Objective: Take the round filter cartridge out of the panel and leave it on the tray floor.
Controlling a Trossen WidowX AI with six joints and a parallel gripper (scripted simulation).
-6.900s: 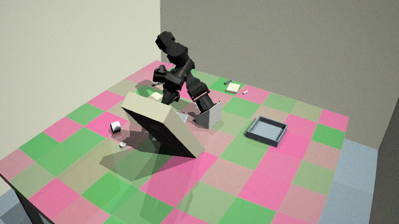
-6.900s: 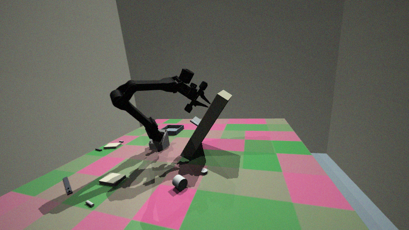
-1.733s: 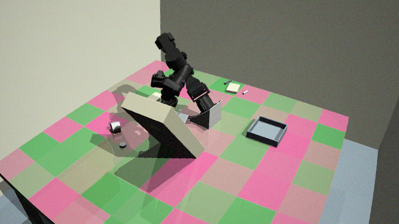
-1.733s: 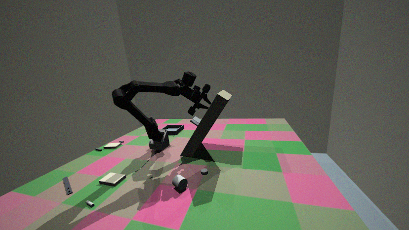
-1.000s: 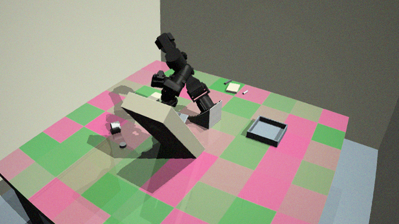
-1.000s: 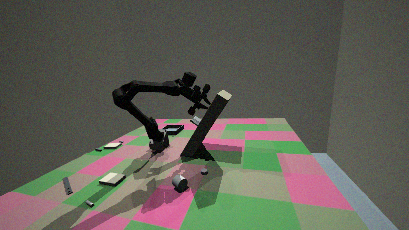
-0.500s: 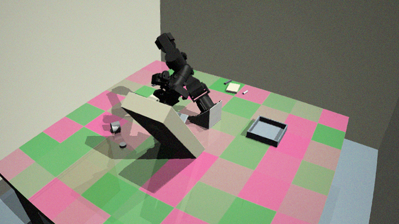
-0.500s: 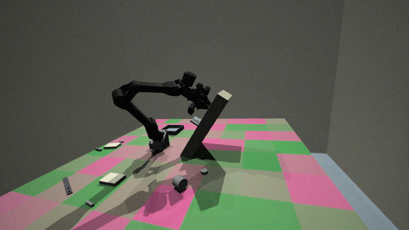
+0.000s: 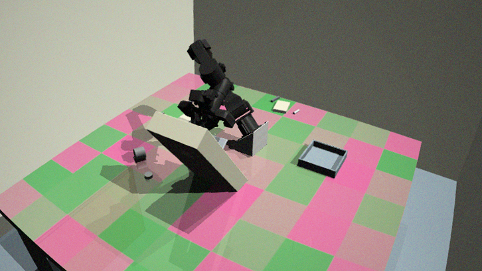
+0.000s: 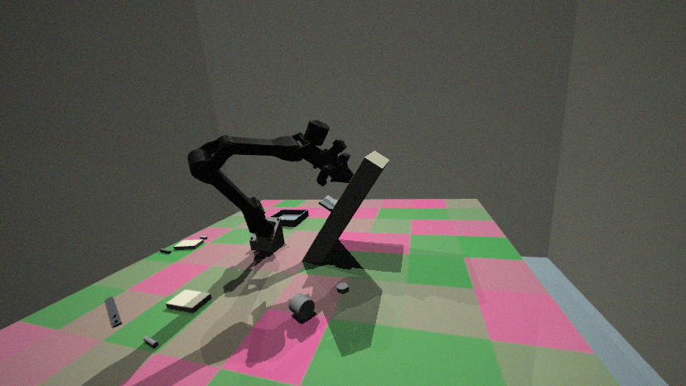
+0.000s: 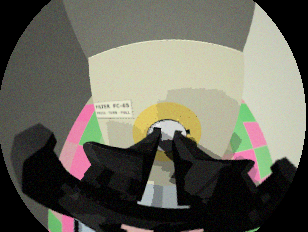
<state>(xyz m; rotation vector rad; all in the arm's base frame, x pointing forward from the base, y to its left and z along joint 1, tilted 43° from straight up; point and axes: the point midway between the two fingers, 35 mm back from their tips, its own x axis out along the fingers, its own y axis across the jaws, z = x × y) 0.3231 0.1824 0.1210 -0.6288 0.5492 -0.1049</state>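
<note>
My gripper tip is 1 cm short of the round filter cartridge and 1 cm above it. Also, from my gripper tip: small disc (24 cm below, 22 cm to the right, 3 cm ahead); then tray (47 cm behind, 24 cm below, 21 cm to the left); then beige service panel (8 cm below, 4 cm behind, 1 cm to the right).
</note>
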